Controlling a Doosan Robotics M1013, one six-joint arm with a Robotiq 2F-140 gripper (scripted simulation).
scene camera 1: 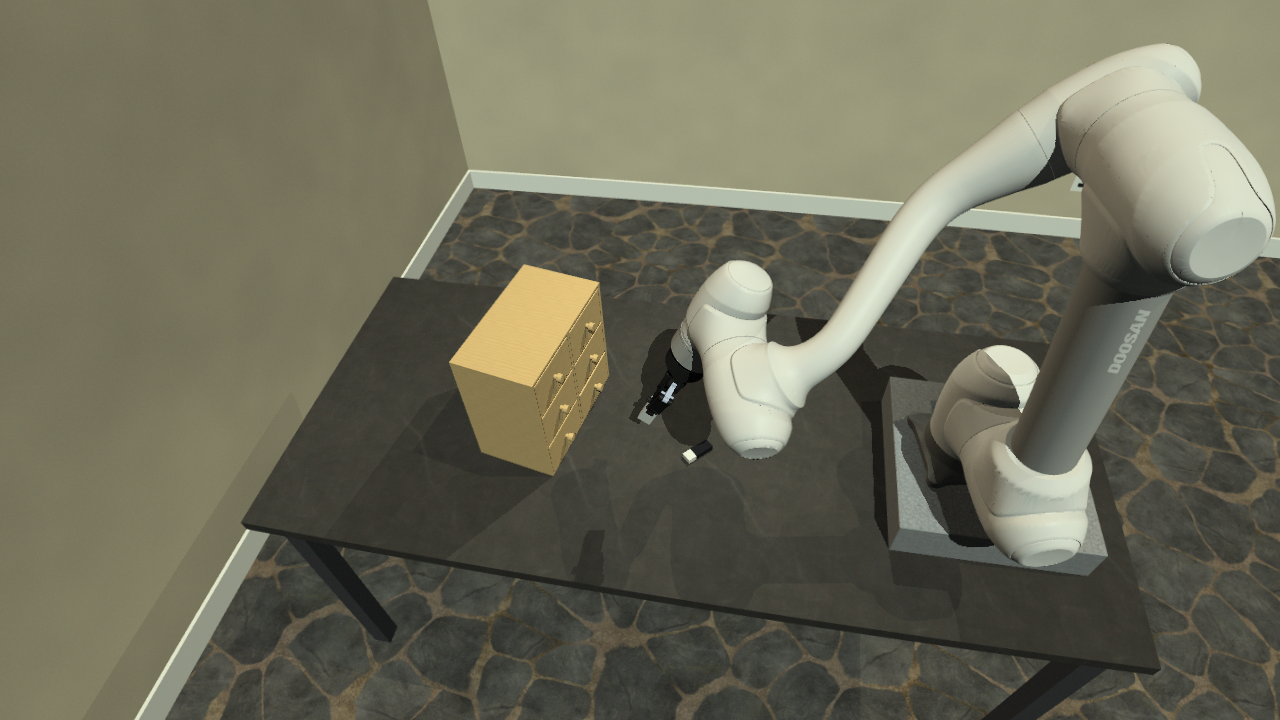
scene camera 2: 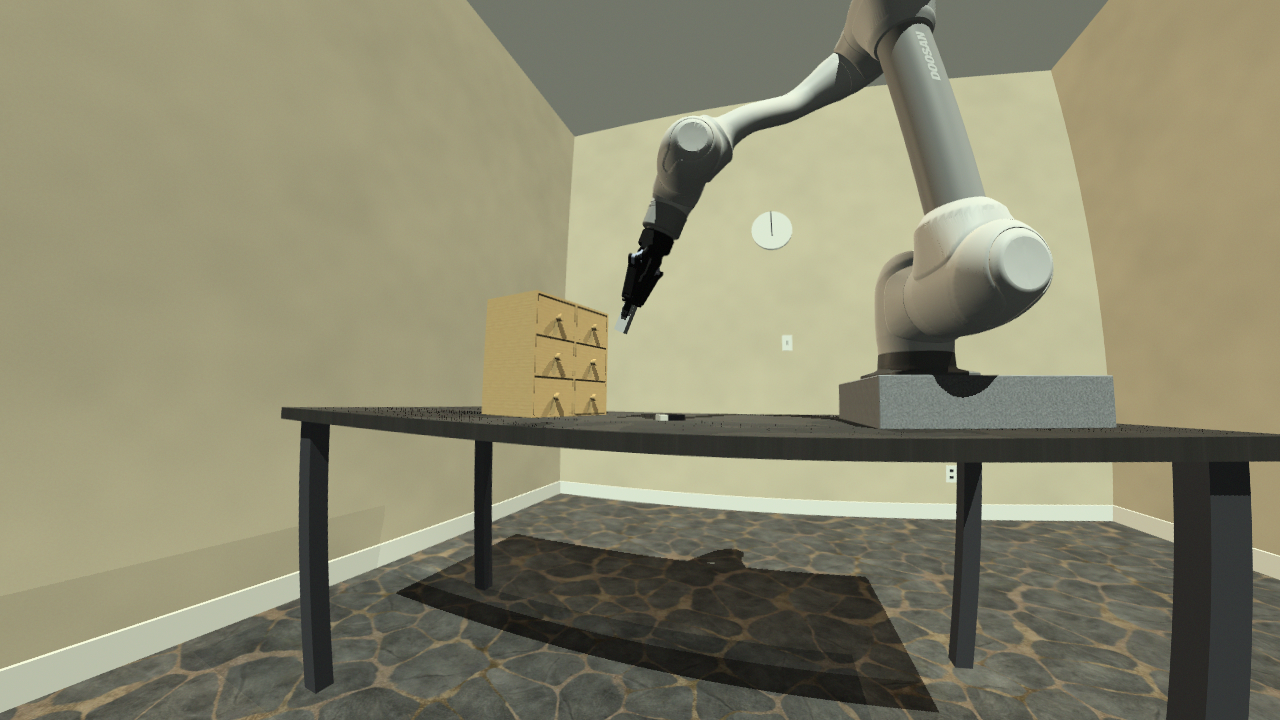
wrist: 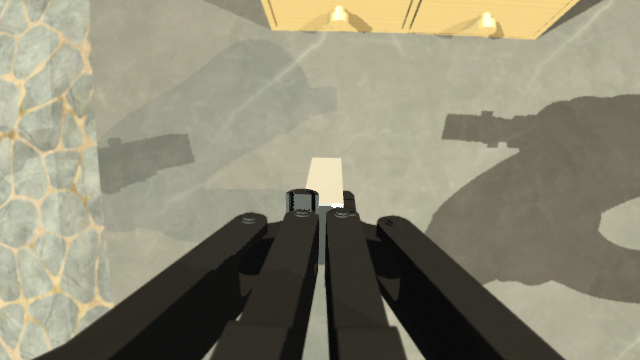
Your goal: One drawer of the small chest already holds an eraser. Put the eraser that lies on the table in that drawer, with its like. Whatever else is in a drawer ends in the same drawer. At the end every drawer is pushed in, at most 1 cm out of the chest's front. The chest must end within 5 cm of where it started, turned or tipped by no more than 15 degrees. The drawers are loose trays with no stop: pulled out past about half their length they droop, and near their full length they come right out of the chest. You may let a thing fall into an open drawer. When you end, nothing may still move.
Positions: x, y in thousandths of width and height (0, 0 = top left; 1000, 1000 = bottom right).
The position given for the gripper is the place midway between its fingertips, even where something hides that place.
Observation:
In view: the gripper (scene camera 2: 485, 460) and a small wooden chest (scene camera 1: 388, 513).
The gripper is seen too in scene camera 1 (scene camera 1: 504, 581) and in the wrist view (wrist: 510, 504).

